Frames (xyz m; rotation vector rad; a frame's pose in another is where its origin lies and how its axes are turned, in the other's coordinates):
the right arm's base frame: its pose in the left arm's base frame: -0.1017 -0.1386 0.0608 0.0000 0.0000 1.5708
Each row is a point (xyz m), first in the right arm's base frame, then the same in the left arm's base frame.
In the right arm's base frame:
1: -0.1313 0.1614 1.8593
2: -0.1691 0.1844 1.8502
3: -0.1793 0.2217 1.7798
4: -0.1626 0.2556 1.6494
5: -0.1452 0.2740 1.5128
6: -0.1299 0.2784 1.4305
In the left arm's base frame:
1: -0.2631 -0.2699 1.9201
2: -0.2861 -0.3077 1.9110
3: -0.3234 -0.3179 1.8406
4: -0.3573 -0.3012 1.7102
5: -0.3757 -0.2838 1.5736
6: -0.3801 -0.2685 1.4913

